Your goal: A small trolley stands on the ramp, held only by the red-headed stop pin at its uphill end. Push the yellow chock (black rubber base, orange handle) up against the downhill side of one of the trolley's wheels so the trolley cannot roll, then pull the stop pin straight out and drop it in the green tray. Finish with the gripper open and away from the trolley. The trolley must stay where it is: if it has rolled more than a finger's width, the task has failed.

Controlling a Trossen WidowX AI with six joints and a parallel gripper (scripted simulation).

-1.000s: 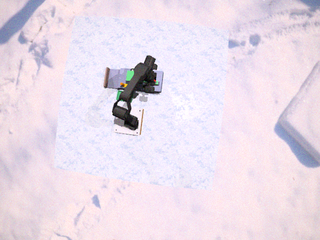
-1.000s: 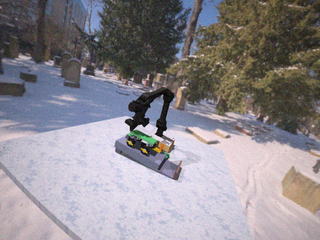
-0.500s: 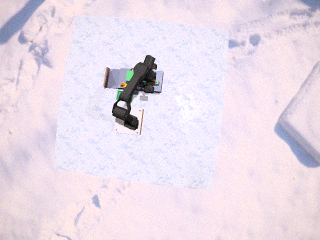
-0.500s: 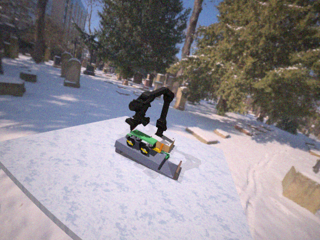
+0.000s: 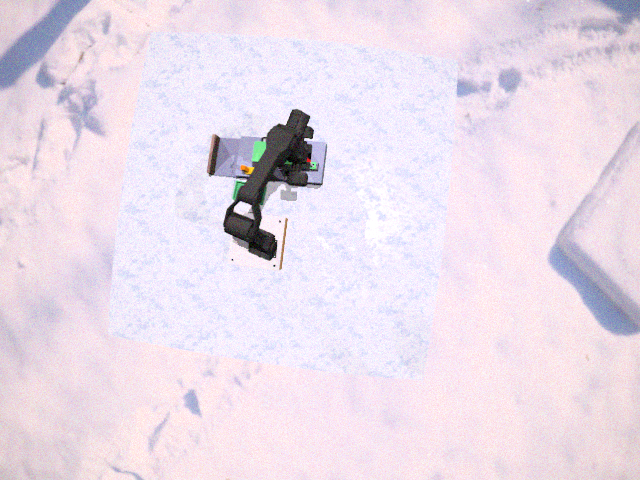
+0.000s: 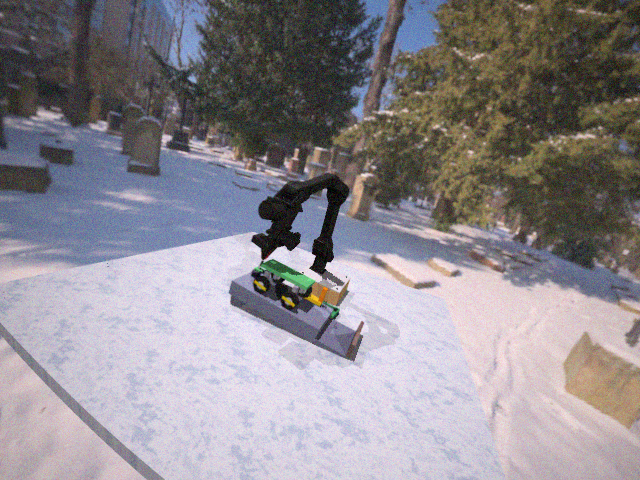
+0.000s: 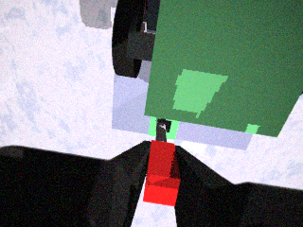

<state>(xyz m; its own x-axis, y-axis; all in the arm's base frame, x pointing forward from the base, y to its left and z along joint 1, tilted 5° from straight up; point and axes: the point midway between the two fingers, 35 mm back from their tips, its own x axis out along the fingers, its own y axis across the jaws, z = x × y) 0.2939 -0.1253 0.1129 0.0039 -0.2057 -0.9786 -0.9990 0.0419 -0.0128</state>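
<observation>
Right now the green tray is 230 mm to the left of my gripper tip, 170 mm below it and 100 mm behind it. Also, from my gripper tip: grey ramp: 110 mm to the left, 110 mm below, 30 mm ahead; then green trolley: 100 mm to the left, 50 mm below, 30 mm ahead; then stop pin: right at my gripper tip.
</observation>
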